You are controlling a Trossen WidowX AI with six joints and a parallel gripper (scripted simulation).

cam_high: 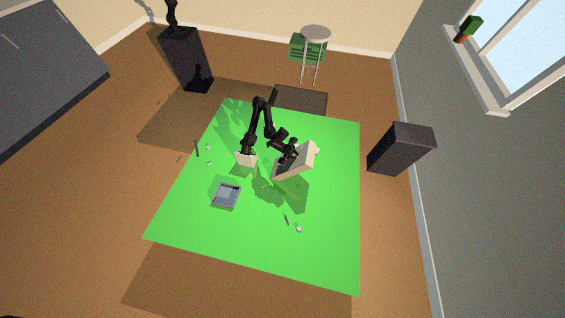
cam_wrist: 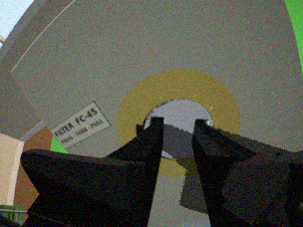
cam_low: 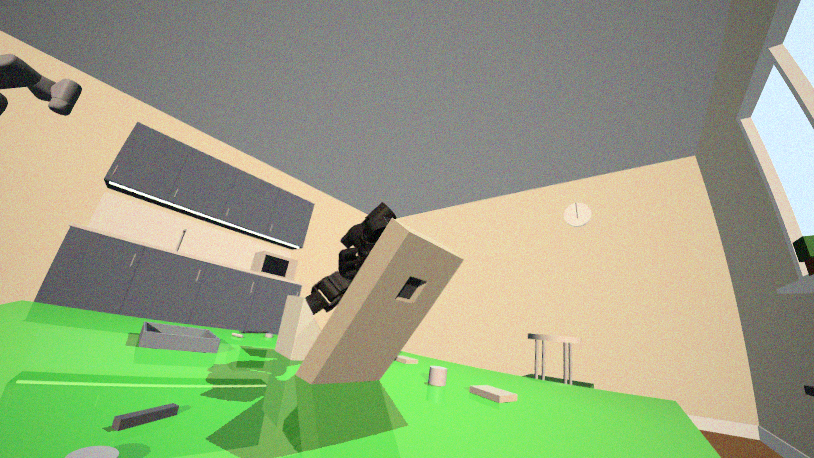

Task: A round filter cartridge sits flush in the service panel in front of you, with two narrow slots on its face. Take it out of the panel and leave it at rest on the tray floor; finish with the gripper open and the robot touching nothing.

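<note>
The grey round filter cartridge lies 10 mm below my gripper tip and 10 mm ahead of it. Round my gripper tip: beige service panel (80 mm below, 40 mm behind); grey tray (440 mm behind, 250 mm to the right, 220 mm below).
</note>
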